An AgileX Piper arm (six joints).
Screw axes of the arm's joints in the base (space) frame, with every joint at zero. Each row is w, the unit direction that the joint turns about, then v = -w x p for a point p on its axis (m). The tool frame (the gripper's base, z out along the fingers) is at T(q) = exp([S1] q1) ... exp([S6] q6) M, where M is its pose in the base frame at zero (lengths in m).
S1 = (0, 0, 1, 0, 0, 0)
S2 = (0, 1, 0, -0.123, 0, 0)
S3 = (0, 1, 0, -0.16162, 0, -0.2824)
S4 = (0.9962, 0, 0.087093, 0, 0.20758, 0)
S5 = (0, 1, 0, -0.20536, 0, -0.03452)
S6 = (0.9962, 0, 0.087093, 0, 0.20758, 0)
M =
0.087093 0 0.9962 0.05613
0 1 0 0
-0.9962 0 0.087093 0.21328
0 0 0 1
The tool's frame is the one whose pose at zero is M.
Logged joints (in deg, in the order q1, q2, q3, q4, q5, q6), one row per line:
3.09, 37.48, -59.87, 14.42, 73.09, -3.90
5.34, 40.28, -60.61, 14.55, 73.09, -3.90
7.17, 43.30, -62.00, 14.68, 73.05, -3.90
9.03, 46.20, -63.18, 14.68, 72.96, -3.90
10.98, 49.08, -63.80, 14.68, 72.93, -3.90
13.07, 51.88, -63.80, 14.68, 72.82, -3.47
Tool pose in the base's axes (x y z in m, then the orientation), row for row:
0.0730, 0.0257, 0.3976, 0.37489, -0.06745, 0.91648, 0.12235
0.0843, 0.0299, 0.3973, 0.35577, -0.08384, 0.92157, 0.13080
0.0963, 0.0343, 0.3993, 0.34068, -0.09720, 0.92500, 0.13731
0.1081, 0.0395, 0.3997, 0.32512, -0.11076, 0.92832, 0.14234
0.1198, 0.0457, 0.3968, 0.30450, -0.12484, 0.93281, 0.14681
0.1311, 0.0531, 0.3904, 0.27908, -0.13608, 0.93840, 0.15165
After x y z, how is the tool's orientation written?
As a quaternion, w x y z.
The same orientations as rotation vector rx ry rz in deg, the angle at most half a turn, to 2 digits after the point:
-9.89, 134.41, 17.94
-12.41, 136.39, 19.36
-14.49, 137.90, 20.47
-16.64, 139.45, 21.38
-18.94, 141.55, 22.28
-20.91, 144.23, 23.31

